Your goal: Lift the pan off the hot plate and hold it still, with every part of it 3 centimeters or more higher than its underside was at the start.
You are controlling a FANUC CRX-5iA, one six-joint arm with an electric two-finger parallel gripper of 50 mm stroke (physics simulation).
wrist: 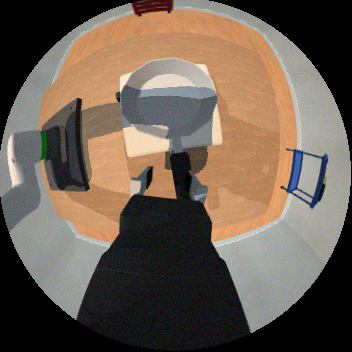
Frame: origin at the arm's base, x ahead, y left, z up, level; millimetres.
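Seen in the pictures: gripper, between the fingertips: [168, 174]; arm's base, origin of its link: [51, 143].
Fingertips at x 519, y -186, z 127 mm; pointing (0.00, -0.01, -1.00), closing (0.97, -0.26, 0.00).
Offsets run from my fingertips to a thing's middle. "*": to the spot under its first point. Level surfaces: height alone.
The grey pan {21 mm ahead, 48 mm left, 41 mm down} [170, 102] sits on the cream hot plate {* 66 mm back, 57 mm left, 92 mm down} [137, 143] in the upper middle of the wrist view. Its black handle {* 22 mm ahead, 4 mm right, 26 mm down} [181, 170] points down toward my gripper [168, 174]. The gripper is open with nothing held. The handle's far part shows between the two fingertips, close beside the right finger and well away from the left one. The right finger partly overlaps the handle in view; whether they touch, and how high the fingers are relative to the handle, I cannot tell. The handle's end is hidden by the gripper body.
A wooden table {153 mm down} [245, 90] carries the hot plate. The robot's grey arm base [25, 155] stands on a dark mounting plate [79, 145] at the left. A dark knob {110 mm back, 209 mm left, 120 mm down} [118, 96] is on the hot plate's left side. A blue chair-like frame [296, 171] is off the right edge, a dark red object [152, 6] beyond the top.
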